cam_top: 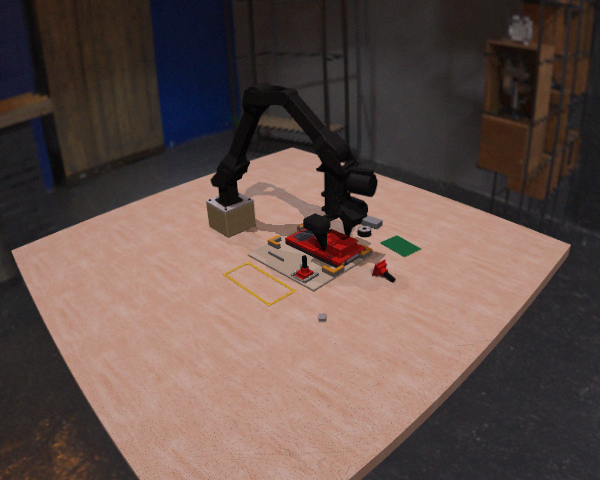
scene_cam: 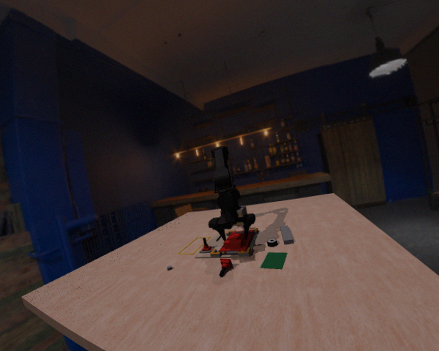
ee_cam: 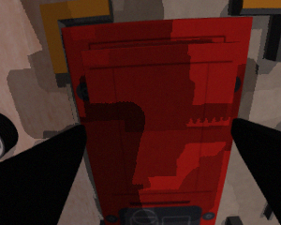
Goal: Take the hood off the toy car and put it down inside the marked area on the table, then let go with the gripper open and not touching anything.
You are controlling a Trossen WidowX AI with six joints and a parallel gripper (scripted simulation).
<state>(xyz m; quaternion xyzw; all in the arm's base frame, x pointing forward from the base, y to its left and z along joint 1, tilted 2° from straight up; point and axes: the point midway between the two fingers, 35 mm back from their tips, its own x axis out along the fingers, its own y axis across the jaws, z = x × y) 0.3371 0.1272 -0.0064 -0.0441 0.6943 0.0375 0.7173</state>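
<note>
Now: gripper tip 4 cm to the left of the beige baseplate, 4 cm past it and 3 cm above it. Also, from my gripper tip: black wheel: 14 cm to the left, 3 cm below, 3 cm behind; red hood: right at my gripper tip; green plate: 17 cm to the left, 8 cm ahead, 4 cm below.
</note>
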